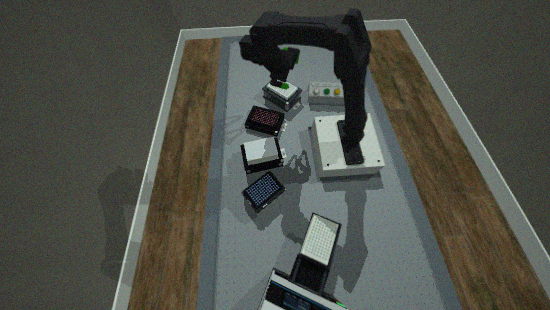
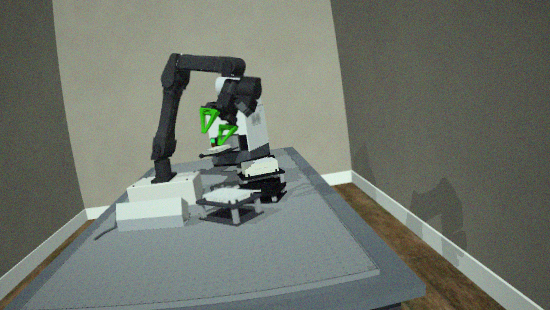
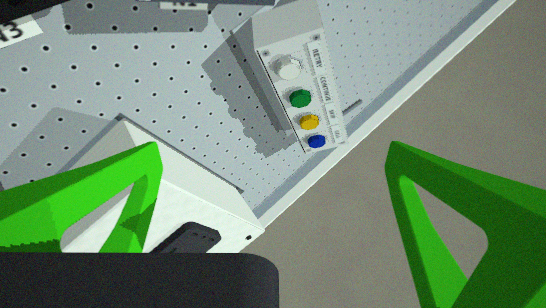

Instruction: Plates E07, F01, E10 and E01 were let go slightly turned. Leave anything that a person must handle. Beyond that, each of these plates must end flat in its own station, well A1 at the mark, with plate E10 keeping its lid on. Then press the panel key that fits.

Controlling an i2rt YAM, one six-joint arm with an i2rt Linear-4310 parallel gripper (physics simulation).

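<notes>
My gripper [image 2: 214, 137] [image 3: 273, 154] is open and empty, above the table. The key panel [image 1: 325, 100] [image 2: 150, 212] [image 3: 290, 27] shows a white key [image 3: 288, 69], a green key [image 3: 300, 98], a yellow key [image 3: 309, 122] and a blue key [image 3: 316, 141]; none is touched. A white plate [image 1: 285, 90] [image 2: 230, 195] lies on the raised station near the panel. A red-welled plate [image 1: 266, 116], a solid white-topped plate [image 1: 262, 151] [image 2: 261, 166] and a turned blue-welled plate [image 1: 263, 190] follow in a row. Plate names are unreadable.
The white robot base [image 1: 327, 150] [image 2: 162, 191] [image 3: 200, 205] stands beside the panel. A white-welled plate [image 1: 321, 239] lies on the tray of the instrument [image 1: 295, 295] [image 2: 257, 127] at the table's other end. A cable [image 2: 104, 232] [image 3: 352, 107] leaves the panel.
</notes>
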